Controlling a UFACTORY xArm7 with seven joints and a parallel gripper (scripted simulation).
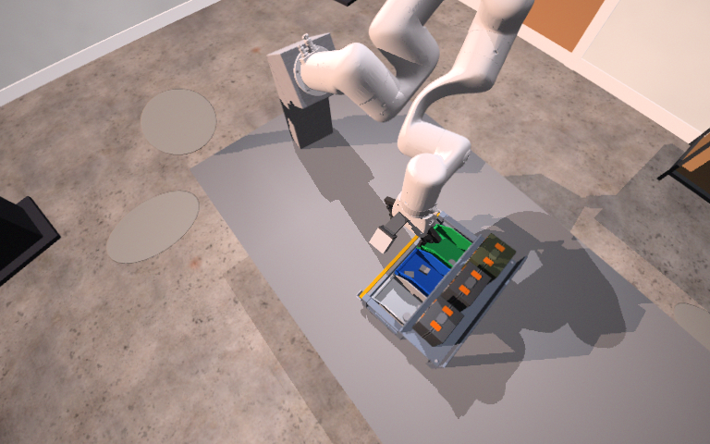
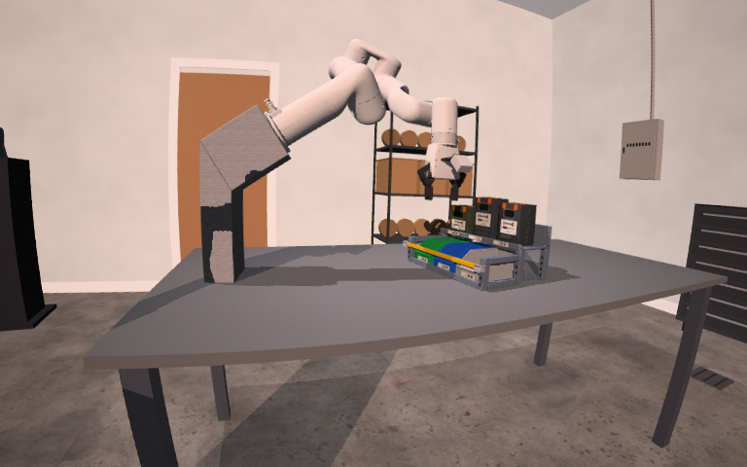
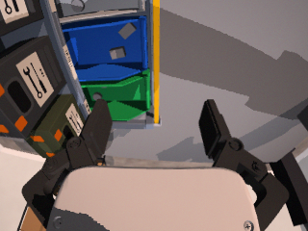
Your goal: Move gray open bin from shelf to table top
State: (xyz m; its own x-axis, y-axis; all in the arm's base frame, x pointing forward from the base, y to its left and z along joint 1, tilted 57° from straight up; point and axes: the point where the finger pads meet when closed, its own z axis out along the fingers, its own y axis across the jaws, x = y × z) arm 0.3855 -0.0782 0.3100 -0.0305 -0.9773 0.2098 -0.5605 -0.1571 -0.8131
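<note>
The yellow bar is 170 mm below my hand. The rest, counted from my hand: gray open bin (190 mm below, 120 mm to the right, 100 mm ahead); green bin (190 mm below, 110 mm to the left, 110 mm ahead); blue bin (190 mm below, 100 mm ahead, 10 mm to the right).
</note>
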